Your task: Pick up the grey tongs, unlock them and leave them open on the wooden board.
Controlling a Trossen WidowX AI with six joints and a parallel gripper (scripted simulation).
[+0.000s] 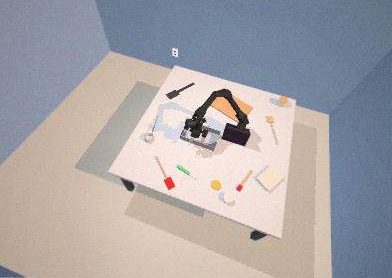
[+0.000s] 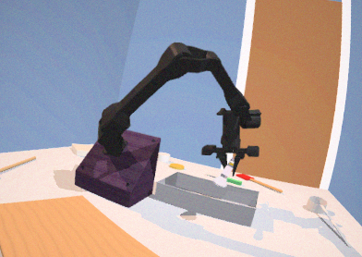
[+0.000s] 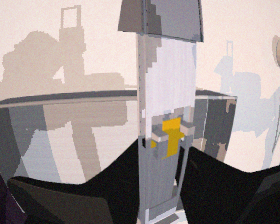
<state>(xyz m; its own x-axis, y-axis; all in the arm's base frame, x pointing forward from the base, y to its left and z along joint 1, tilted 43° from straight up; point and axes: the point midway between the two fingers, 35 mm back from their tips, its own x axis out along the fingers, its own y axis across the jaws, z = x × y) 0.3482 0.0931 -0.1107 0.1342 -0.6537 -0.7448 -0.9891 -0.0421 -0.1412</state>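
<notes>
The yellow lock piece lies 20 mm to the left of my gripper tip and 40 mm above it. The rest, counted from my gripper tip: green tool 40 mm behind, 280 mm to the left, 90 mm below; red spatula 120 mm ahead, 350 mm to the left, 90 mm below; grey roasting tin 50 mm behind, 60 mm to the right, 70 mm below.
</notes>
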